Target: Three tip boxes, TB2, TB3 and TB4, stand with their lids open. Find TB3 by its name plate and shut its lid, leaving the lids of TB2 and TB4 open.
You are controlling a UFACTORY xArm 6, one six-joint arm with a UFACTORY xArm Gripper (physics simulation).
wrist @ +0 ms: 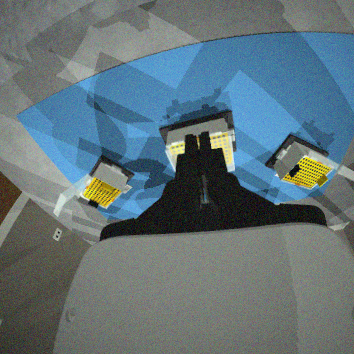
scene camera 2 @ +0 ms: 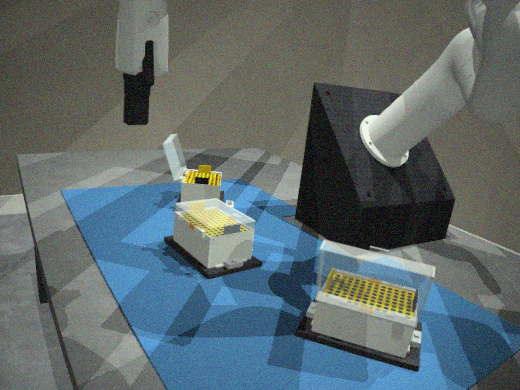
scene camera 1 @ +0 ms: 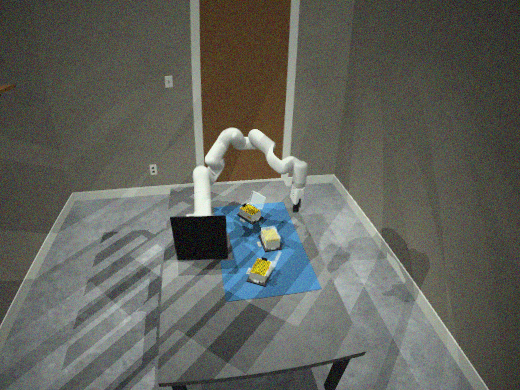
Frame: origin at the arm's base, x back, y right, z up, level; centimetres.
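Seen in the pictures: gripper, fingertip midpoint: (wrist: pixel 200 149) (scene camera 2: pixel 135 124) (scene camera 1: pixel 295 211); arm's base, link origin: (scene camera 2: pixel 383 141) (scene camera 1: pixel 203 220).
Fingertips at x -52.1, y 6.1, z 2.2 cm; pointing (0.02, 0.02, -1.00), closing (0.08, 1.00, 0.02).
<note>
Offsets run from my fingertips to a thing's top centre. "pt": to the spot under its first point. Level surfaces: height alone.
TB3 @(dx +14.7, dy -2.0, dz -14.4 cm) (scene camera 1: pixel 271 243) (scene camera 2: pixel 192 240) (wrist: pixel 217 126) is the middle box; its clear lid lies down over pale-looking yellow tips, shut. TB2 @(dx +19.7, dy -30.7, dz -15.5 cm) (scene camera 1: pixel 250 213) (scene camera 2: pixel 365 330) (wrist: pixel 111 174) is at the back in the first scene view; its clear lid @(dx +12.9, dy -34.6, dz -6.8 cm) (scene camera 1: pixel 258 199) (wrist: pixel 66 201) stands open. TB4 @(dx +27.1, dy +21.8, dz -15.5 cm) (scene camera 1: pixel 260 275) (scene camera 2: pixel 200 192) (wrist: pixel 292 156) is nearest that camera; its lid @(pt dx +21.9, dy +29.0, dz -12.5 cm) (scene camera 2: pixel 174 156) stands open. The name plates are too small, turned away or hidden to read. My gripper (scene camera 1: pixel 296 206) (scene camera 2: pixel 136 121) (wrist: pixel 200 149) is shut and empty, above and apart from the boxes; it hides part of TB3 in the wrist view.
The boxes stand on a blue mat @(dz -22.1 cm) (scene camera 1: pixel 295 285) (scene camera 2: pixel 150 320) (wrist: pixel 270 55) on the grey table @(dz -22.4 cm) (scene camera 1: pixel 200 340). The black wedge-shaped arm base (scene camera 1: pixel 200 237) (scene camera 2: pixel 330 165) stands beside the mat. A brown door (scene camera 1: pixel 245 65) and walls are behind.
</note>
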